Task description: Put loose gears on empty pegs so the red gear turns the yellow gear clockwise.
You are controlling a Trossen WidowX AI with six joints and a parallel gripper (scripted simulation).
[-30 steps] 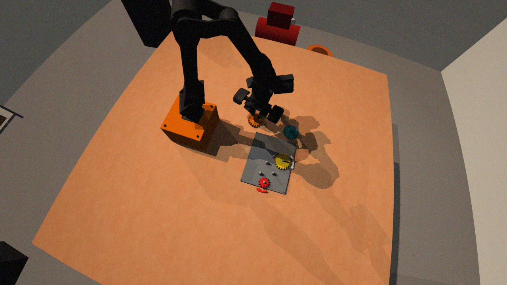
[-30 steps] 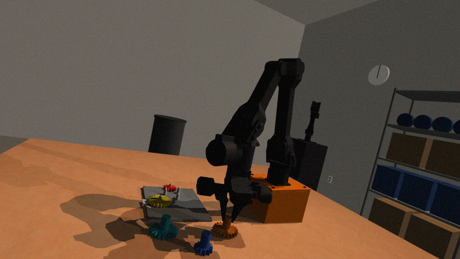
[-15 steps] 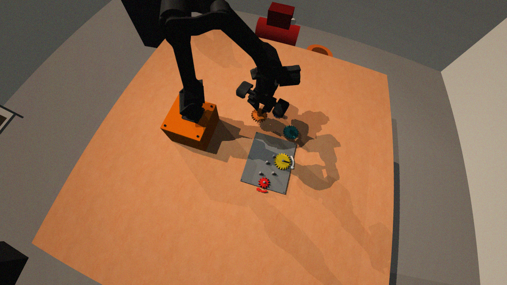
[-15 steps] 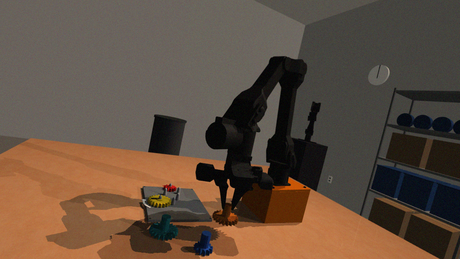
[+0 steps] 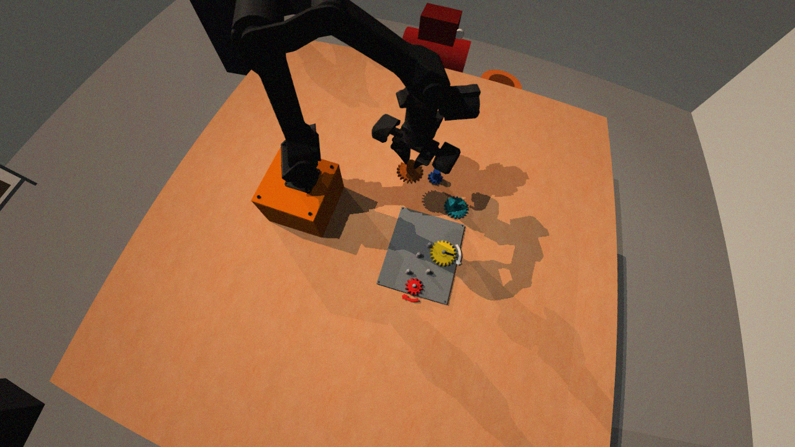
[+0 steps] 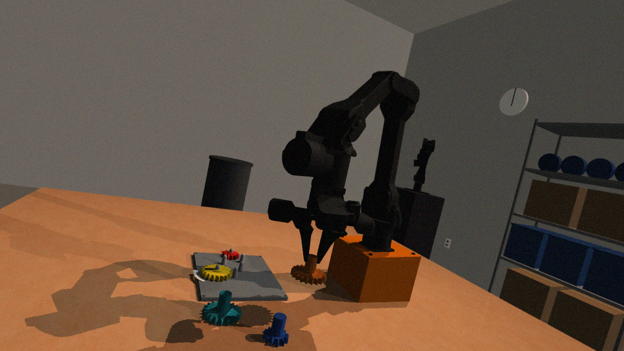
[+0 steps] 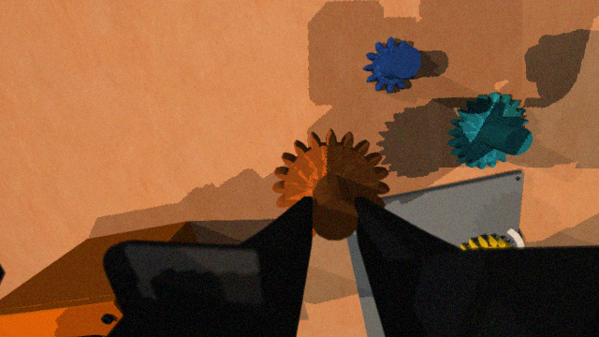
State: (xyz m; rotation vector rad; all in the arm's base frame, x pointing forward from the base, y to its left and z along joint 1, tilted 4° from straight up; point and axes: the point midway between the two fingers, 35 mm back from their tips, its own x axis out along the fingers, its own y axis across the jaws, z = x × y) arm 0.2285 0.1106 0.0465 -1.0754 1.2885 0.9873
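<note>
The red gear is 8 cm ahead of my gripper tip, 25 cm to the right of it and 9 cm below it. From my gripper tip the other things lie so: teal gear (14 cm ahead, 2 cm to the right, 9 cm below); orange gear (1 cm below); blue gear (6 cm ahead, 5 cm to the left, 9 cm below).
</note>
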